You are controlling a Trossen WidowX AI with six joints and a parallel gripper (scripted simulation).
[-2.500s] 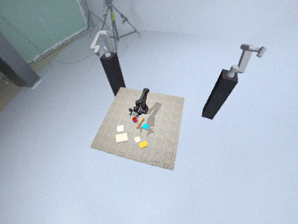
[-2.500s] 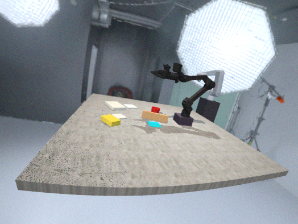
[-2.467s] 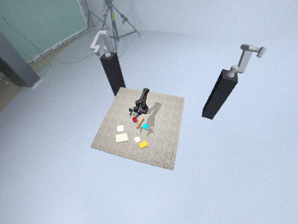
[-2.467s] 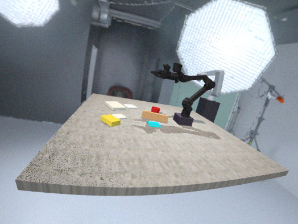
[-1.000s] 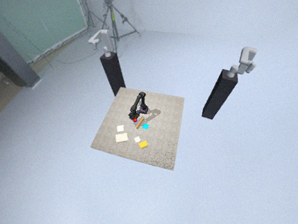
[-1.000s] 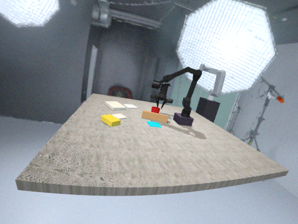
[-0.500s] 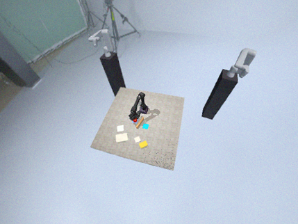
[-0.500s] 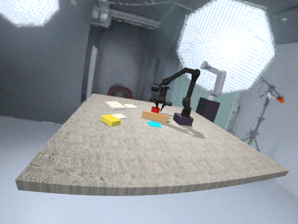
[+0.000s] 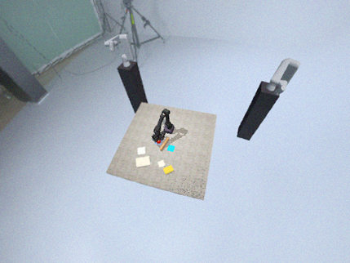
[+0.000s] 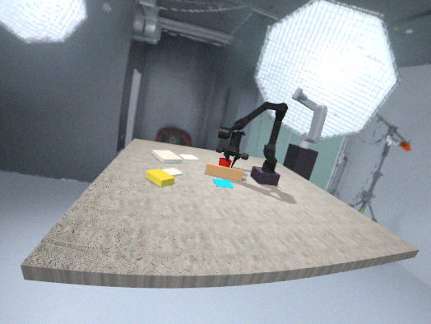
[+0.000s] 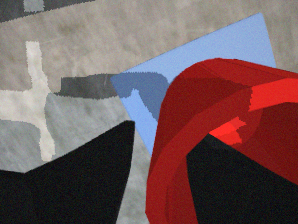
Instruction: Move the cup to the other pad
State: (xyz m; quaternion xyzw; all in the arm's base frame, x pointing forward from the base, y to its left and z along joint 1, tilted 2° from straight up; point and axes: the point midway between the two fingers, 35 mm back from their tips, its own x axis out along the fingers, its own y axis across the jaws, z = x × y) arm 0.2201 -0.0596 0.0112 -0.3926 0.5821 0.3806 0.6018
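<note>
Now: the pale blue pad 40 mm below my gripper tip, 30 mm ahead of it and 20 mm to the right of it. Round my gripper tip: cyan pad 190 mm to the left, 60 mm ahead, 40 mm below; then wooden block 90 mm to the left, 40 mm ahead, 20 mm below; then white piece 240 mm ahead, 180 mm to the right, 30 mm below.
</note>
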